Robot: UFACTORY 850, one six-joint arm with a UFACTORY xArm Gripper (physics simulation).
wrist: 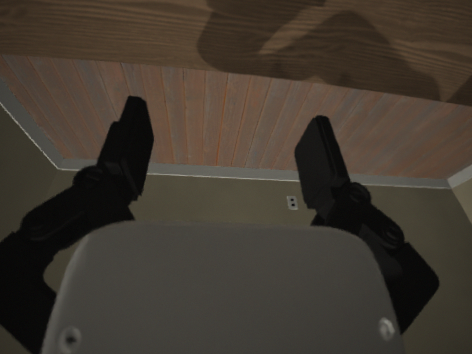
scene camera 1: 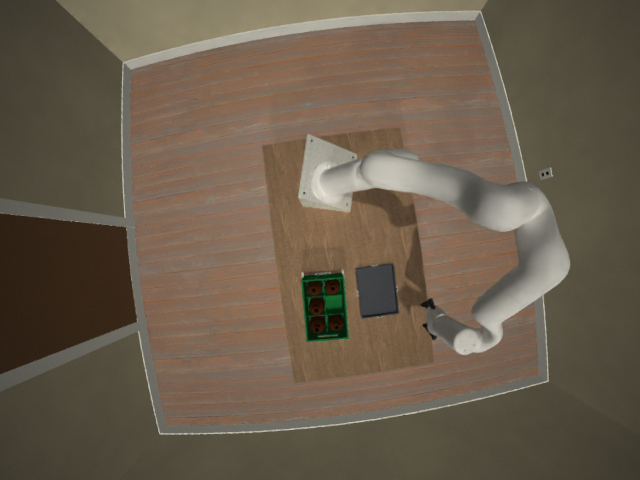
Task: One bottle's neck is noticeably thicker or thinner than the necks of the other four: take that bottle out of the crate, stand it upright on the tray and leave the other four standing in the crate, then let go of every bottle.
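A green crate stands on the table, with brown bottles upright in its compartments: two in the row nearest the robot base, one in the middle row and two in the far row. The middle row's right compartment holds no bottle. The necks are too small to compare. A dark grey tray lies right of the crate, with no bottle on it. My gripper is open and empty, near the table's right edge, right of the tray. Crate and tray do not show in the wrist view.
The wooden table carries the crate, the tray and the robot's base plate. My arm reaches around over the floor on the right. A wall socket is on the wall. The arm's shadow falls on the table.
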